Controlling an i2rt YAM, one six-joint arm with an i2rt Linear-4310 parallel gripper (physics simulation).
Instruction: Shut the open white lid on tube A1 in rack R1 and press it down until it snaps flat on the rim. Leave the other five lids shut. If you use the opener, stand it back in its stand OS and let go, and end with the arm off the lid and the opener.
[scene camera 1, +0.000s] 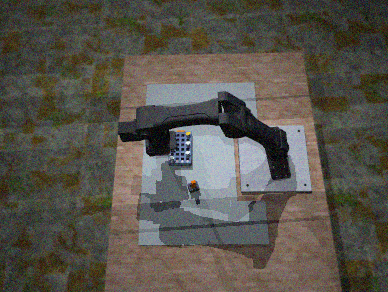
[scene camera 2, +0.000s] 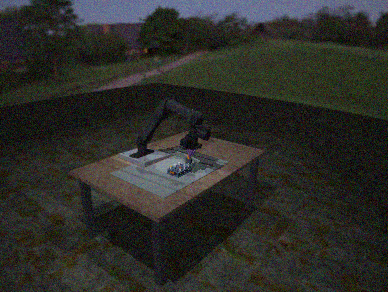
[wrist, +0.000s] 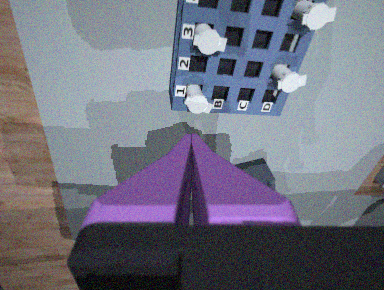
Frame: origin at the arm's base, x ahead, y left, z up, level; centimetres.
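Seen in the pictures: gripper, fingertip midpoint: (scene camera 1: 167, 153) (scene camera 2: 190, 158) (wrist: 191, 144); arm's base, origin of the base link: (scene camera 1: 275, 153) (scene camera 2: 142, 154).
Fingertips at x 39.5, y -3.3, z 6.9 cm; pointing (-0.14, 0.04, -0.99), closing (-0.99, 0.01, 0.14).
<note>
Offsets run from my fingertips to a thing's top centre. Level surfaces: height alone.
The blue rack R1 {dx -4.7, dy -4.6, dz -4.1 cm} (scene camera 1: 180, 155) (wrist: 246, 52) stands on the grey mat. Tube A1 {dx -1.1, dy +0.1, dz -4.1 cm} (wrist: 196, 99) is in its near left corner in the wrist view; its white lid lies over the tube's top and looks down on the rim, though a small gap cannot be ruled out. My gripper (wrist: 191, 144) (scene camera 2: 190, 152) is shut and empty, its purple tips a little apart from tube A1 in the wrist view. In scene camera 1 the arm hides the tips. The opener {dx -7.3, dy +11.5, dz -0.5 cm} (scene camera 1: 193, 183) stands with its orange top up in its small dark stand OS.
White-lidded tubes stand at A3 {dx -1.7, dy -3.7, dz -4.1 cm} (wrist: 209, 40) and along the D side (wrist: 290, 80) (wrist: 316, 15) of the rack. A yellow lid {dx -8.2, dy -8.5, dz -4.1 cm} (scene camera 1: 188, 133) shows at the rack's far end. The arm's base plate (scene camera 1: 300, 175) lies to the right, and arm shadows cross the mat {dz -9.0 cm} (scene camera 1: 215, 145).
</note>
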